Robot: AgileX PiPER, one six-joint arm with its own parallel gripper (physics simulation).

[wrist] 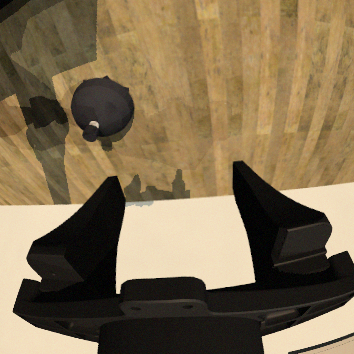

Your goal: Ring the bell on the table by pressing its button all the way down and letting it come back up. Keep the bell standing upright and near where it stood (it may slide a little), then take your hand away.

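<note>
The bell point(102, 105) is a dark, rounded dome standing upright on the wooden table, in the upper left of the wrist view. Its button point(91, 132) shows as a short dark knob with a pale collar at the dome's lower edge. My gripper point(175, 181) is open, its two black fingers wide apart with nothing between them. It is apart from the bell, which lies beyond the fingertips and to the left, ahead of the left finger.
The wooden table point(175, 100) fills the upper part of the view, with its edge crossing below the fingertips and a pale floor beyond it. Dark shadows of the arm lie at the left, and a smaller gripper shadow lies near the edge. A panel corner shows at the bottom right.
</note>
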